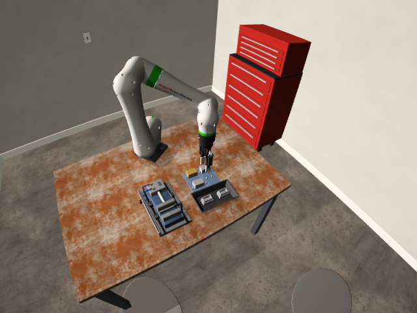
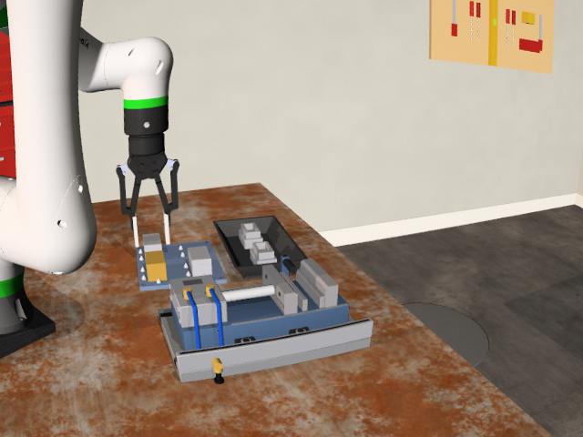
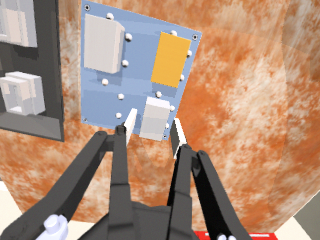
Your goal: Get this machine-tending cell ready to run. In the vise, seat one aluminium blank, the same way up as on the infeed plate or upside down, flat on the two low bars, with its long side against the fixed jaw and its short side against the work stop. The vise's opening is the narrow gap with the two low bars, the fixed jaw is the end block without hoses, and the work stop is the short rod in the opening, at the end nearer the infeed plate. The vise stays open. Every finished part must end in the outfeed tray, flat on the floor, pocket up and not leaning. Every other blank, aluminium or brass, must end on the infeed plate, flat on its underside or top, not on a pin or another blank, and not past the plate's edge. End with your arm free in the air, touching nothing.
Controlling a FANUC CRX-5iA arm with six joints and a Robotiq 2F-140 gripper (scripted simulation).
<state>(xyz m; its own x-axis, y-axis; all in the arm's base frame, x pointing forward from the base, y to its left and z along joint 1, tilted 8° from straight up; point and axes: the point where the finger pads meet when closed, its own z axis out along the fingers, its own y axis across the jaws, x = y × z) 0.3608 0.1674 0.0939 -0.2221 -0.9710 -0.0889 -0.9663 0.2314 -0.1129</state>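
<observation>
Right now my hand is 9 cm to the left of the brass blank, 4 cm above it and 2 cm past it. From my hand the other things lie so: vise (35 cm to the right, 7 cm ahead, 2 cm below).
</observation>
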